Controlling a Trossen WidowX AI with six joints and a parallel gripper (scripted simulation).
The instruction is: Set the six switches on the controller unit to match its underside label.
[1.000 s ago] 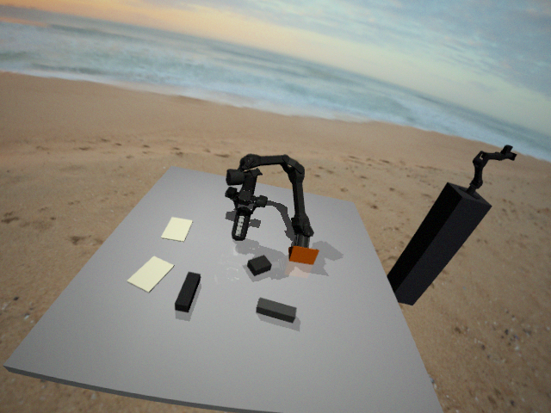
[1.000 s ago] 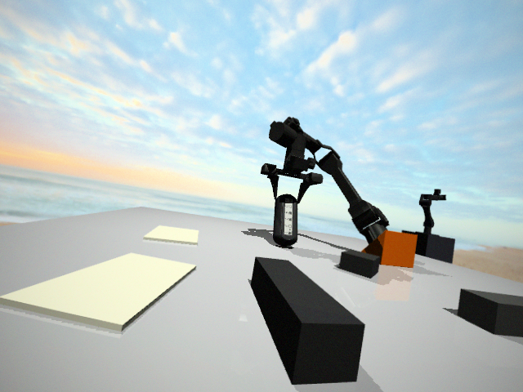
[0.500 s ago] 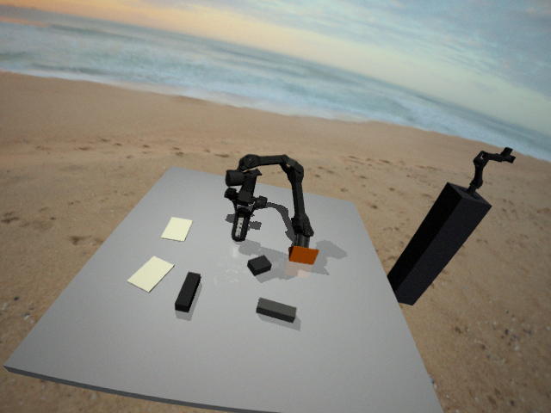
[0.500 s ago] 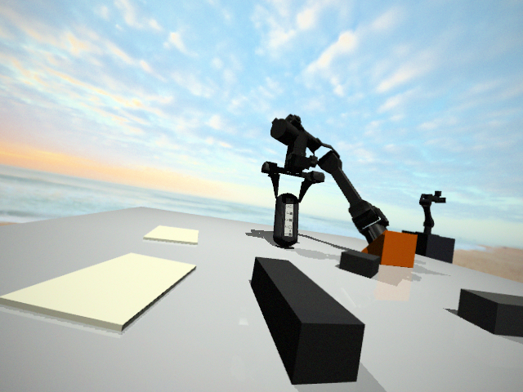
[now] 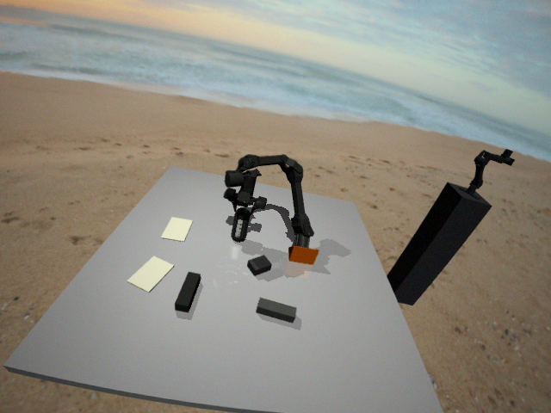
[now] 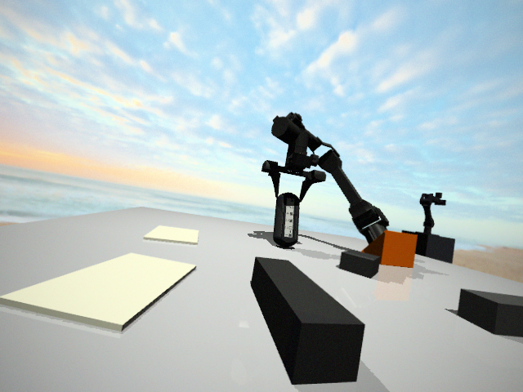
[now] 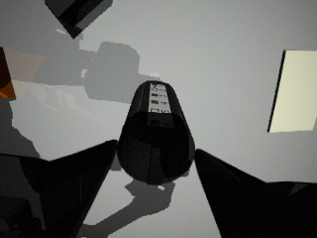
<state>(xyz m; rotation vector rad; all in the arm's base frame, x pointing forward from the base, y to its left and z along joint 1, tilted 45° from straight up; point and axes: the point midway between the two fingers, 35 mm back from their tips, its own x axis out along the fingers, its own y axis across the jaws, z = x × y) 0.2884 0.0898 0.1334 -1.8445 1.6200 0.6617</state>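
Right now my gripper tip is 140 mm past the small dark block, 170 mm to the right of it and 120 mm above it. The rest, counted from my gripper tip: long black block: 90 mm ahead, 390 mm to the left, 120 mm below; grey block: 240 mm behind, 370 mm to the left, 120 mm below.
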